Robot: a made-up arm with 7 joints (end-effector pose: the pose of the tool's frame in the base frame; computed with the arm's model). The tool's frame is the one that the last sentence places. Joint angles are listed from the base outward.
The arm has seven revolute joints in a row. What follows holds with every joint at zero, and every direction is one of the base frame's. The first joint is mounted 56 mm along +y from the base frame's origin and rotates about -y. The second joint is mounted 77 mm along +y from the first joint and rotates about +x. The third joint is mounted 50 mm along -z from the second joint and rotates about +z. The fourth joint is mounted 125 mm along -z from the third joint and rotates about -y. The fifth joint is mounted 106 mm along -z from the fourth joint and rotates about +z. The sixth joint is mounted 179 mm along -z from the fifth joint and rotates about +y. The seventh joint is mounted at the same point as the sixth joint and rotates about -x. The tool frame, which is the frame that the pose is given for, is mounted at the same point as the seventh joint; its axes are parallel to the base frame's.
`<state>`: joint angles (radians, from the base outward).
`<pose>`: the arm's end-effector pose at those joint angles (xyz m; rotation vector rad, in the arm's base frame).
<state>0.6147 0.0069 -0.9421 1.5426 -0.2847 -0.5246 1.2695</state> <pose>0.2433 -0.0961 -0.0542 0.7714 1.4044 2.6817</pose>
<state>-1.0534 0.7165 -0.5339 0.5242 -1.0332 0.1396 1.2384</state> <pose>-0.2571 0.3552 -0.2876 -0.8597 1.8868 -1.1086</pose>
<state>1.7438 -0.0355 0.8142 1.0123 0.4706 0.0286 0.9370</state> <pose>0.2985 0.2971 0.2206 1.1284 2.7744 0.0868</pose>
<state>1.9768 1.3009 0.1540 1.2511 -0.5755 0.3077 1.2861</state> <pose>-0.0775 0.3991 0.2577 1.2125 -1.7353 -0.1037</pose>
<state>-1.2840 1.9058 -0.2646 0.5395 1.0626 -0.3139 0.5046</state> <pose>0.1376 0.5418 -0.1068 0.5522 0.0661 -0.8886</pose>
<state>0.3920 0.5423 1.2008 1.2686 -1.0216 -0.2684 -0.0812</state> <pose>0.1259 0.4844 -0.0471 1.8196 -1.1235 0.1529</pose>
